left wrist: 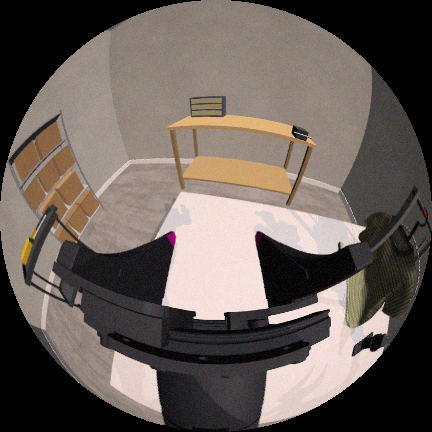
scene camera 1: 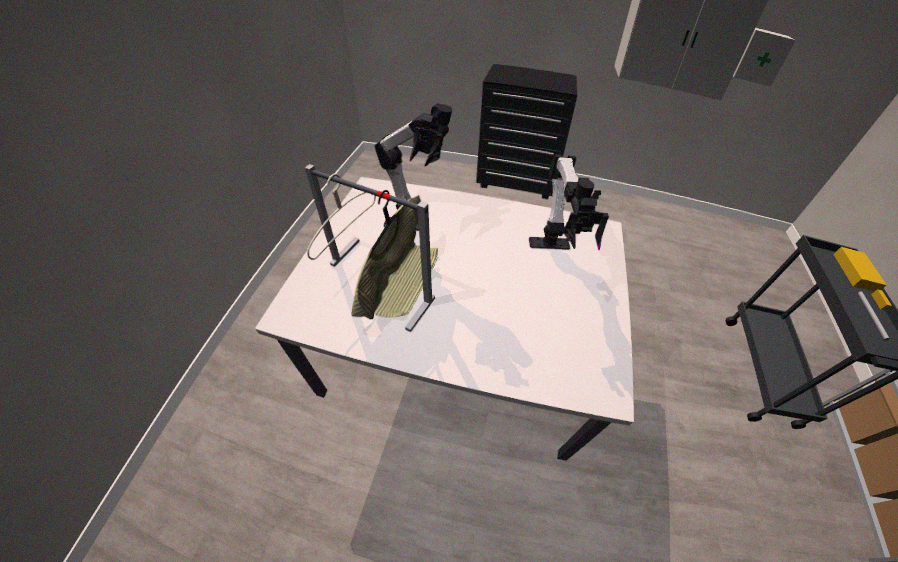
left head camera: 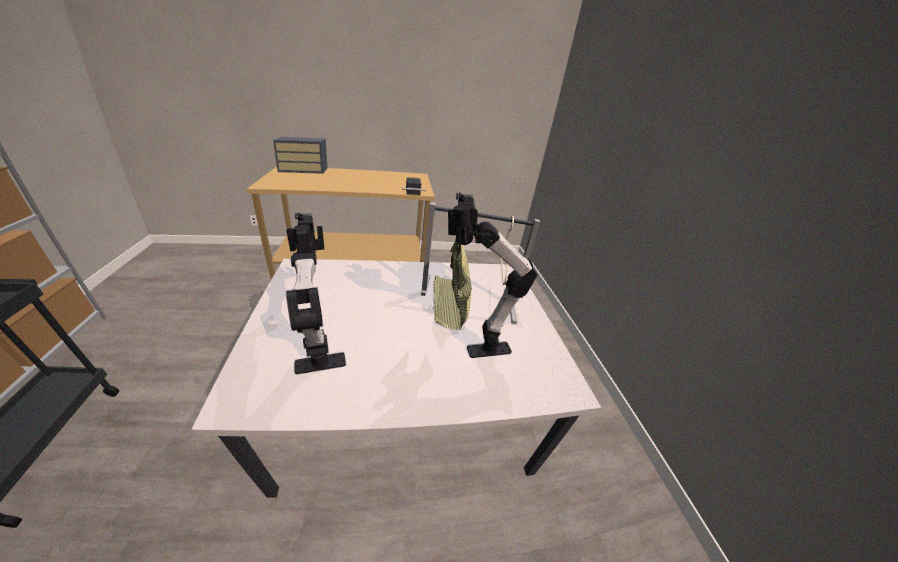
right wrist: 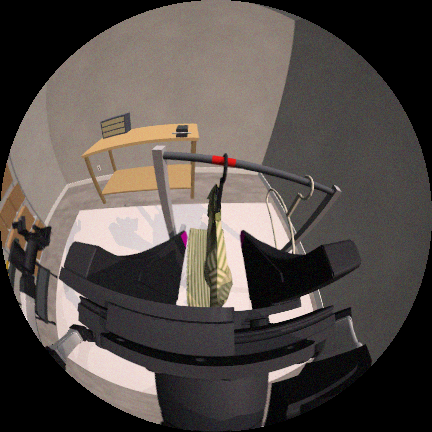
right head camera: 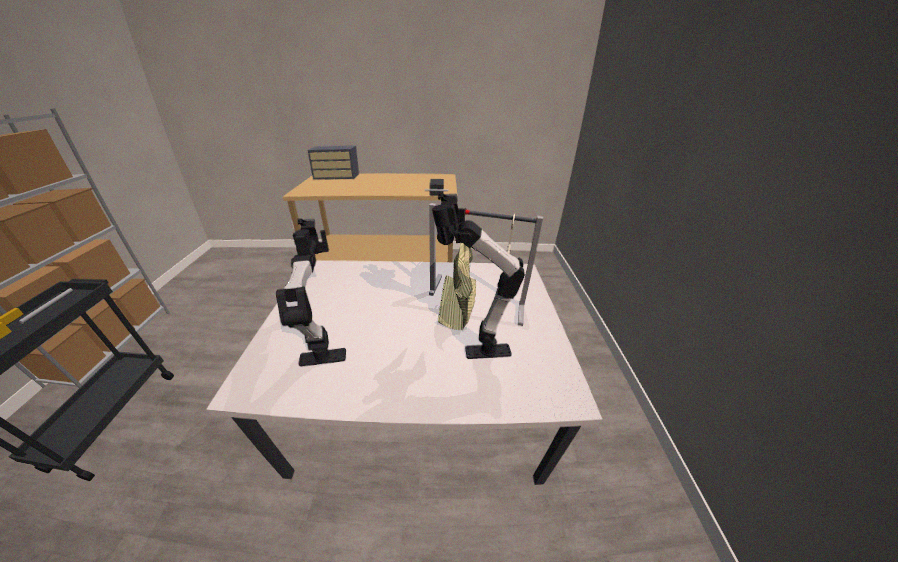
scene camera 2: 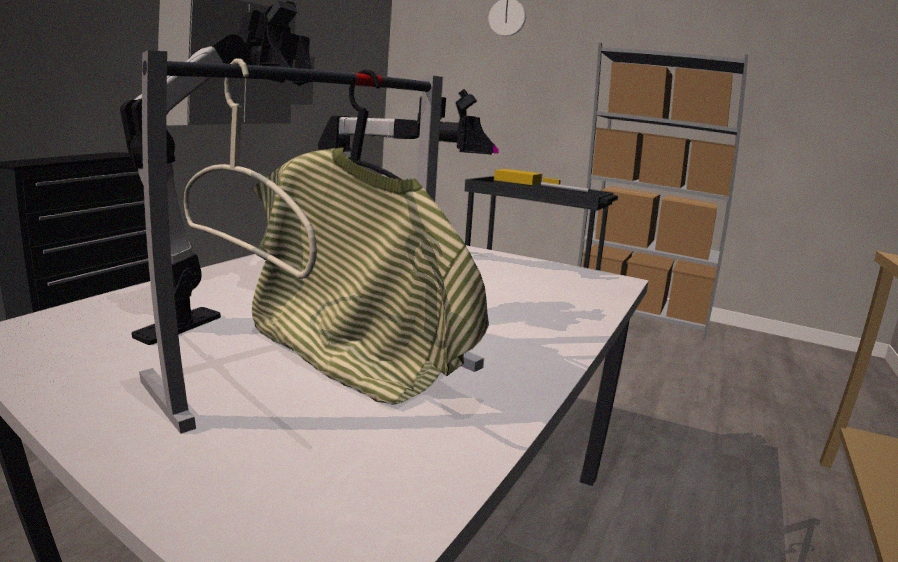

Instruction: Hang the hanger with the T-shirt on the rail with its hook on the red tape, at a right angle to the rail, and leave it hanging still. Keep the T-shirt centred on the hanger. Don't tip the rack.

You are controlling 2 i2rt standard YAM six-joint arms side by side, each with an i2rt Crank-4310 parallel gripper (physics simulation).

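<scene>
A black hanger [scene camera 1: 386,213] [scene camera 2: 359,132] hangs by its hook over the rail [scene camera 2: 298,72] [right wrist: 270,171], on the red tape [scene camera 1: 380,194] [scene camera 2: 364,79] [right wrist: 217,160]. In the right wrist view the hook is at the tape's right part. The green-striped T-shirt [left head camera: 460,291] [scene camera 1: 390,271] [scene camera 2: 370,265] is on it, roughly across the rail; its lower part flares sideways close to the table. The collar surrounds the hanger's neck; the shoulders are mostly hidden. My right gripper [scene camera 1: 419,161] [right wrist: 212,232] is open and empty, apart from the hanger. My left gripper [scene camera 1: 586,247] [left wrist: 214,233] is open and empty, far left.
The rack's grey posts [scene camera 1: 427,251] [scene camera 2: 158,231] stand upright on the white table [scene camera 1: 529,318]. An empty cream hanger [scene camera 2: 233,132] hangs on the same rail, towards the right post, close beside the shirt. A wooden bench [left head camera: 357,182] stands behind the table.
</scene>
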